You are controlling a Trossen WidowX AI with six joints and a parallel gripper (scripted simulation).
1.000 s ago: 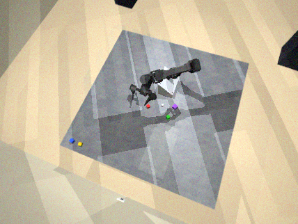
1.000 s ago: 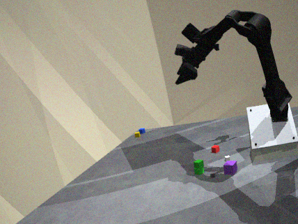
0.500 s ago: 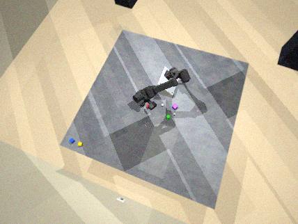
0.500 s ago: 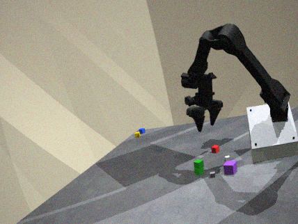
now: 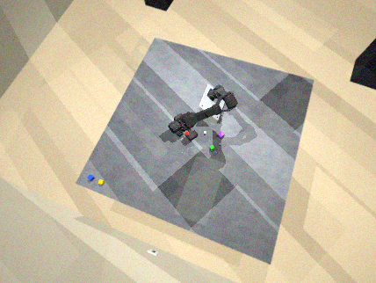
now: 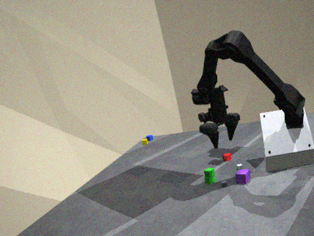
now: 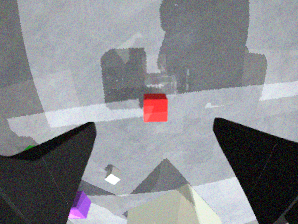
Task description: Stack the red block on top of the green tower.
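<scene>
My gripper tip is now 5 cm above the red block and 1 cm past it. Round my gripper tip: yellow block 52 cm ahead, 37 cm to the right, 5 cm below; then purple block 21 cm to the left, 9 cm behind, 5 cm below; then small white block 11 cm to the left, 7 cm behind, 6 cm below.
</scene>
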